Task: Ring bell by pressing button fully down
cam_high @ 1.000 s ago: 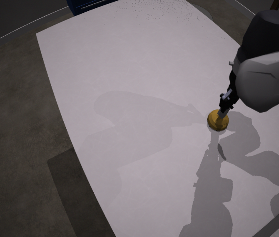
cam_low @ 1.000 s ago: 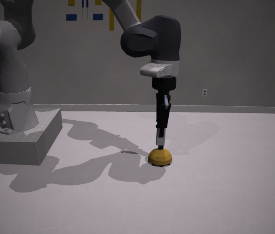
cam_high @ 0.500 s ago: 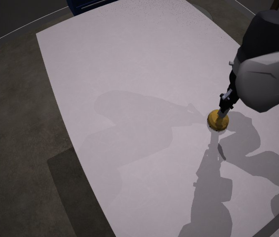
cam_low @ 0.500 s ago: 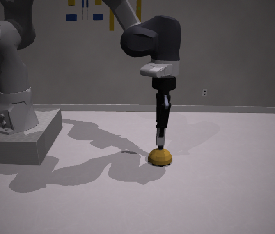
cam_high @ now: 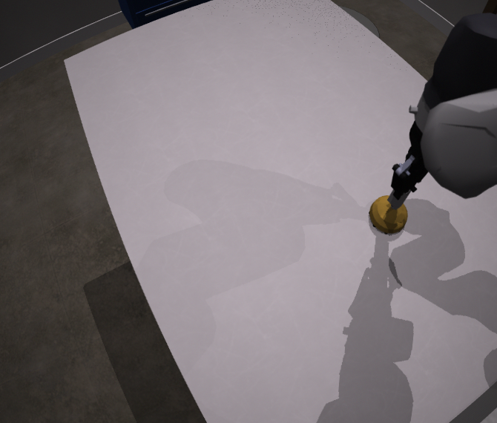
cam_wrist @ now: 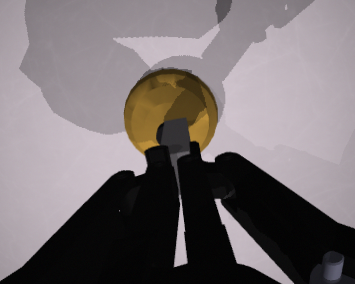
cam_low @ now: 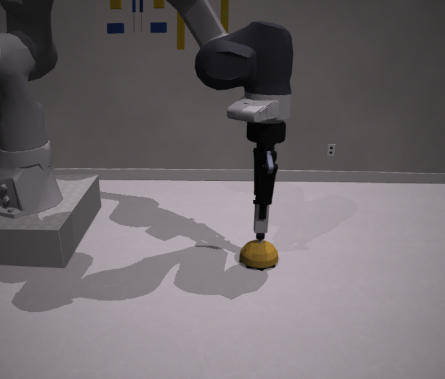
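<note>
The black button is 40 mm below my hand and 10 mm to the right of it. Also, from my hand: bell: 60 mm below, 10 mm to the right.
</note>
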